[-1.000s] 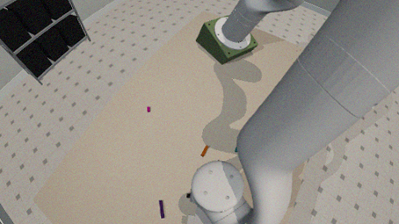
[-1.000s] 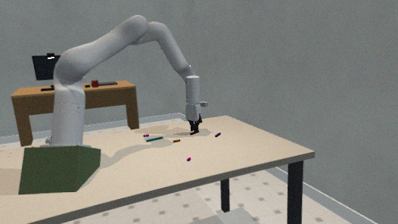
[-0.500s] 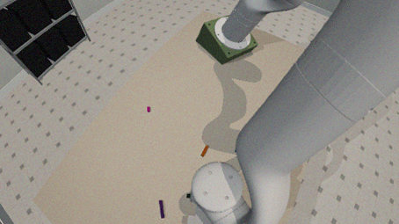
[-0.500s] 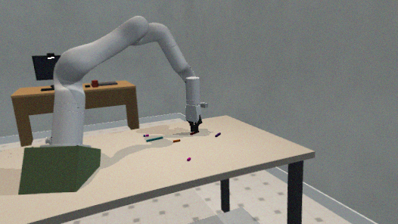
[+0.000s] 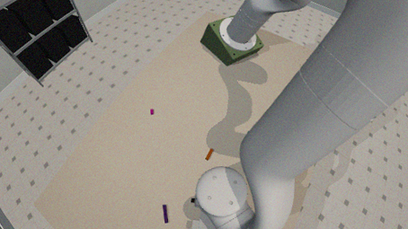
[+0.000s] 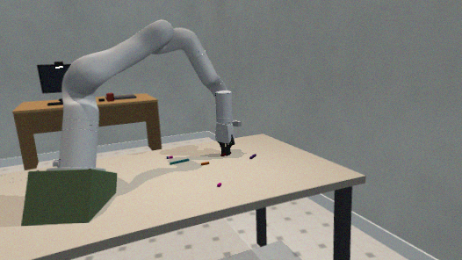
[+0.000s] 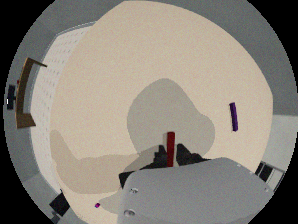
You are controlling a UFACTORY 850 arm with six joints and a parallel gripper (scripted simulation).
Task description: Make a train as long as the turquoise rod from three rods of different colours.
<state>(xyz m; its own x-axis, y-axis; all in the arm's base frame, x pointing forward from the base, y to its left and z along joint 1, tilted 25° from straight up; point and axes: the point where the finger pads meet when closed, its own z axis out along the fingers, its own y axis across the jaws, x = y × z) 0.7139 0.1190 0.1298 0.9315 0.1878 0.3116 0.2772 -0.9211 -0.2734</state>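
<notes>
My hand is 20 mm above the red rod. The rest, counted from my hand: purple rod: 90 mm ahead, 120 mm to the right, 20 mm below; then turquoise rod: 250 mm behind, 30 mm to the left, 20 mm below; then orange rod: 160 mm behind, 70 mm to the right, 20 mm below.
</notes>
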